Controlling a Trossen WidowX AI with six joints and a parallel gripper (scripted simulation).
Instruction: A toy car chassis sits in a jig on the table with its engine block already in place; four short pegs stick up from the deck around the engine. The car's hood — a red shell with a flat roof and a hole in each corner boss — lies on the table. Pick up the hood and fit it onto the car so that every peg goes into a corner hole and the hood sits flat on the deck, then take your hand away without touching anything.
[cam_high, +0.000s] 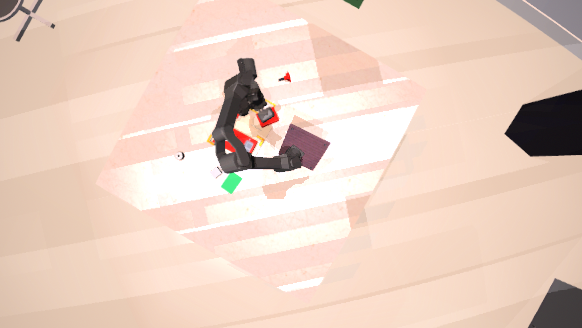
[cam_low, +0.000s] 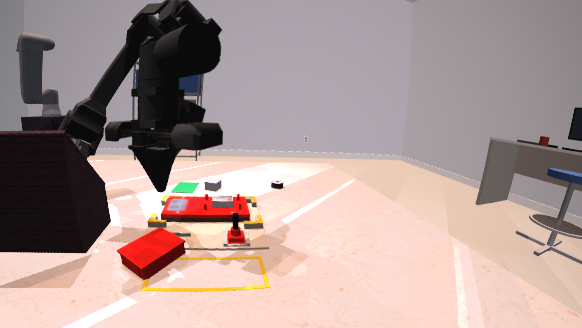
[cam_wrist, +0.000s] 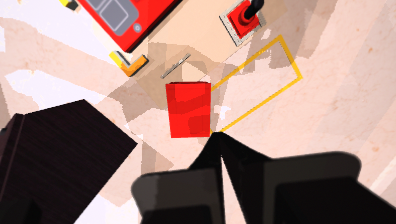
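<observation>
Now: the red hood 11 cm below my gripper tip, 3 cm behind it and 1 cm to the left of it. The rest, counted from my gripper tip: orange-cornered jig 17 cm to the left, 12 cm below, 4 cm ahead; then grey engine block 21 cm to the left, 10 cm below, 6 cm ahead; then black post 11 cm ahead, 9 cm to the left, 9 cm below.
</observation>
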